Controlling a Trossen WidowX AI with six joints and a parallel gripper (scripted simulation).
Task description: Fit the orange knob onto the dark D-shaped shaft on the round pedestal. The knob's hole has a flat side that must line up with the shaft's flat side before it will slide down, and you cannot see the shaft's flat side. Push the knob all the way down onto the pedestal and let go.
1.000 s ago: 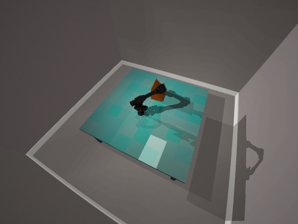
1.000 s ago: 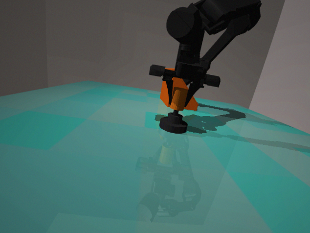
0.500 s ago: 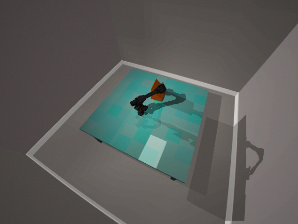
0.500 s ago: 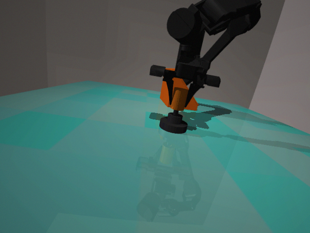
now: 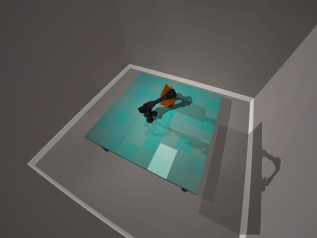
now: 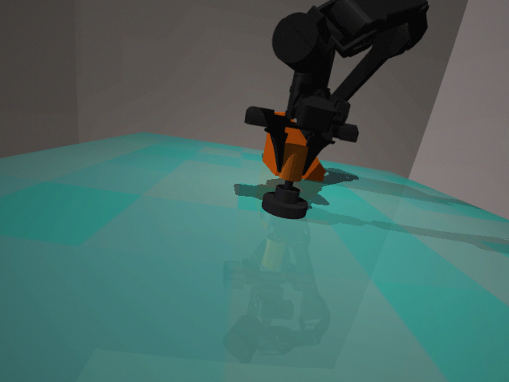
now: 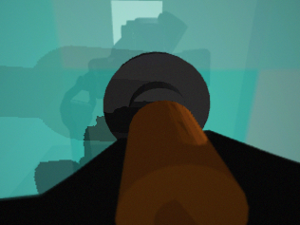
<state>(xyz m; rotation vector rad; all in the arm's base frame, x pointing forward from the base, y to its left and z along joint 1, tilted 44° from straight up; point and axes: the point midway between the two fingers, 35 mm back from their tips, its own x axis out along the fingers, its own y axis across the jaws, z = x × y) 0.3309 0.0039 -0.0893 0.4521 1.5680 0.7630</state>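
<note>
My gripper tip is now 20 mm below the orange knob. The rest, counted from my gripper tip: pedestal 40 mm below.
</note>
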